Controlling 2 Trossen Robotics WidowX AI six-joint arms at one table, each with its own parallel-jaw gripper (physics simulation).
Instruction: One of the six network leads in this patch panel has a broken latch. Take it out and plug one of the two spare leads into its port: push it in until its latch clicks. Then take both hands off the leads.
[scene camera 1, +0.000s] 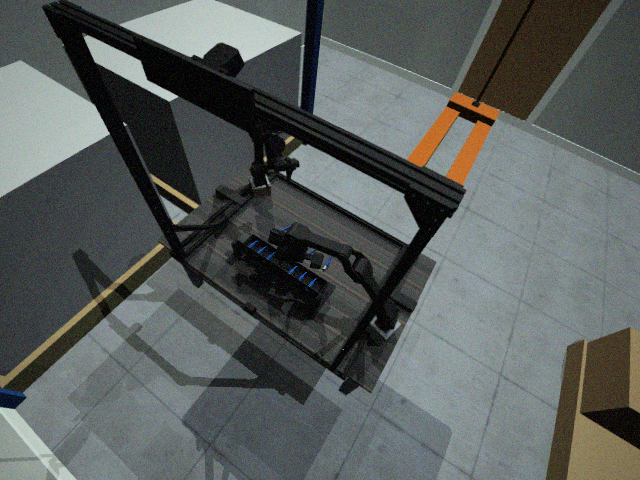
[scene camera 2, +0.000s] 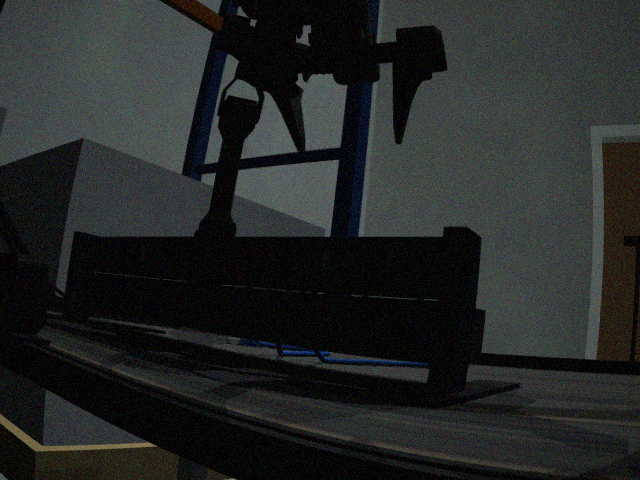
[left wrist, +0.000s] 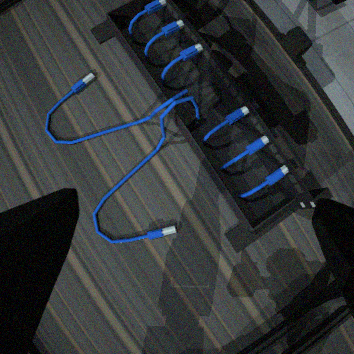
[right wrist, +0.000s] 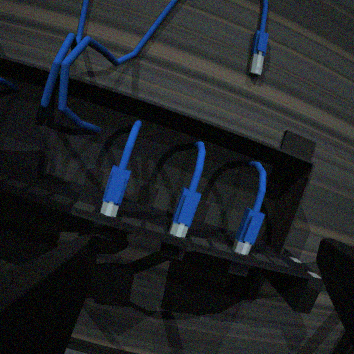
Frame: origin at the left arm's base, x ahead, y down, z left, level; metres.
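Seen in the pictures: left gripper, fingertip midpoint: (scene camera 1: 278, 187) (left wrist: 200, 206); right gripper, fingertip midpoint: (scene camera 1: 301, 264) (scene camera 2: 349, 147) (right wrist: 209, 250); left arm's base at its link origin: (scene camera 1: 259, 181); right arm's base at its link origin: (scene camera 1: 384, 323).
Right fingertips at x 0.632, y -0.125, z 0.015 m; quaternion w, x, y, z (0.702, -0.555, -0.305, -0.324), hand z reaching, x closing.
Observation:
Offsets run from my right fingertips to a thing's top centre. "spot": to the spot under its first point. Level surfaces: height alone.
The black patch panel {dz -0.068, dx -0.082, dy +0.085 m} (scene camera 1: 279, 263) (scene camera 2: 258, 268) (left wrist: 267, 220) (right wrist: 210, 129) stands on the table. Its six blue leads sit in a row in the left wrist view, three upper, among them one lead {dz -0.040, dx -0.026, dy +0.099 m} (left wrist: 190, 51) (right wrist: 117, 185), and three lower, among them one lead {dz -0.143, dx -0.171, dy +0.099 m} (left wrist: 257, 146). I cannot tell which latch is broken. One spare lead (left wrist: 82, 82) (right wrist: 260, 47) and the other spare lead {spot: dz -0.002, dx -0.316, dy +0.185 m} (left wrist: 161, 233) lie on the table. My right gripper (scene camera 2: 350, 146) (right wrist: 209, 250) is open and empty, raised above the panel. My left gripper (left wrist: 200, 206) is open and empty, away from the panel.
The spare leads' cables {spot: dz +0.096, dx -0.144, dy +0.189 m} (left wrist: 110, 131) run from the panel's middle onto the wooden table {dy +0.194 m} (left wrist: 125, 310). A black frame (scene camera 1: 356, 149) spans the table. Around it are an orange pallet truck (scene camera 1: 436, 135), cardboard boxes (scene camera 1: 607, 366) and large grey blocks (scene camera 1: 46, 206).

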